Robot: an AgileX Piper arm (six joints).
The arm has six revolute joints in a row. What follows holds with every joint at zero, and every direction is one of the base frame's.
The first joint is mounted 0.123 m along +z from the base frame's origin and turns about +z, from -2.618 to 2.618 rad.
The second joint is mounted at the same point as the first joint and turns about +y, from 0 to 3.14 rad.
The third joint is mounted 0.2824 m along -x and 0.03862 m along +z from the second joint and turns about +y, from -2.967 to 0 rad.
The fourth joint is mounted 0.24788 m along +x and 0.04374 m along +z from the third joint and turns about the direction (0.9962, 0, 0.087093), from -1.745 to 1.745 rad.
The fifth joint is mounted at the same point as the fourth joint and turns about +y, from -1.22 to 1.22 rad.
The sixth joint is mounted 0.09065 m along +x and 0.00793 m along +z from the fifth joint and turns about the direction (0.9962, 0, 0.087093), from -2.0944 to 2.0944 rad.
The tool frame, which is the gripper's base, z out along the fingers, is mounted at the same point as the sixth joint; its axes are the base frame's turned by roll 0, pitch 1.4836 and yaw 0 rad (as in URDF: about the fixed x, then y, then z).
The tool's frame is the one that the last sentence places.
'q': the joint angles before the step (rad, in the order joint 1, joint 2, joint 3, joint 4, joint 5, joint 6). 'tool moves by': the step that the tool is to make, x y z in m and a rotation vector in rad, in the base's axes. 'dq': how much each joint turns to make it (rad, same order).
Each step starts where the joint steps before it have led.
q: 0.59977 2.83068 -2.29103 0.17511 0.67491 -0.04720
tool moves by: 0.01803 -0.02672 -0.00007 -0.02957 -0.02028 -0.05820
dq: -0.05236 0.00005 -0.00091 -0.05559 -0.00319 0.03314
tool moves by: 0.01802 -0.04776 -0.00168 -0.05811 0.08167 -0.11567
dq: -0.08812 -0.00218 -0.00337 -0.04377 0.10170 0.06043
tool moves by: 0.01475 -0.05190 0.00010 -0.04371 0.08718 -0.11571
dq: -0.09656 -0.00202 -0.00732 -0.02100 0.10518 0.03607
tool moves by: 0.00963 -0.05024 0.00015 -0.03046 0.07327 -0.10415
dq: -0.09317 -0.00286 -0.00102 -0.01358 0.08226 0.02081
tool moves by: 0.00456 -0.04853 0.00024 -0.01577 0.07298 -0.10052
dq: -0.09115 -0.00232 0.00005 -0.00255 0.07651 0.01339
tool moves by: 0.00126 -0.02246 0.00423 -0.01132 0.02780 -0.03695
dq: -0.04149 -0.00865 -0.00004 -0.00808 0.03794 0.00000
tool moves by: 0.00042 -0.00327 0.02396 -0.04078 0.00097 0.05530
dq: 0.00001 -0.04729 0.00191 -0.04097 0.05224 -0.03898
